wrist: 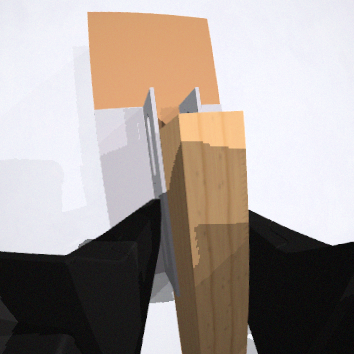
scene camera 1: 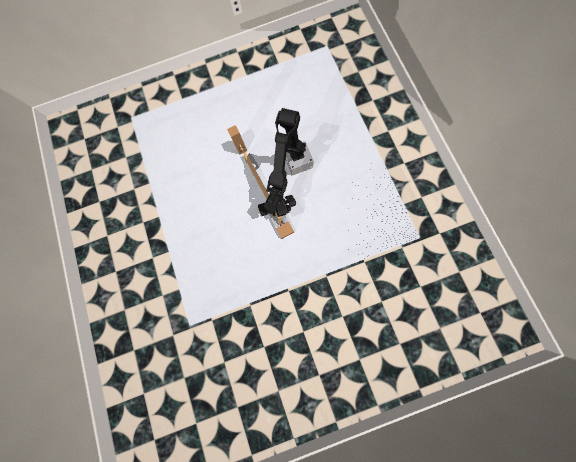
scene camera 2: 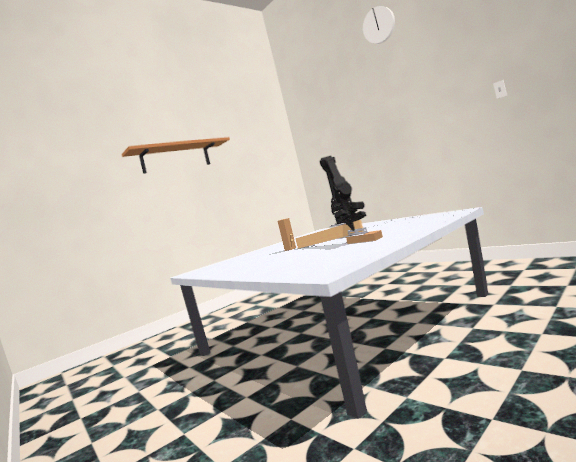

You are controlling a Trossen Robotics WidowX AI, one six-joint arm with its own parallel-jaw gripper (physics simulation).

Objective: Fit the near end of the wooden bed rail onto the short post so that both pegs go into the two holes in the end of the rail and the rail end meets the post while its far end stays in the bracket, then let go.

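The wooden bed rail runs across the table between the short post and the bracket. My gripper is shut on the rail near its bracket end. In the wrist view the rail end overlaps the bracket's right plate; how deep it sits is unclear. The metal bracket stands beside an orange-brown block. The short post stands upright, with pegs facing the rail's near end. That end is close to the post; holes are hidden.
The white table carries the arm and parts. The arm's grey base stands right of the rail in scene camera 1's view. The black arm reaches over the bracket end. A wall shelf hangs beyond the table.
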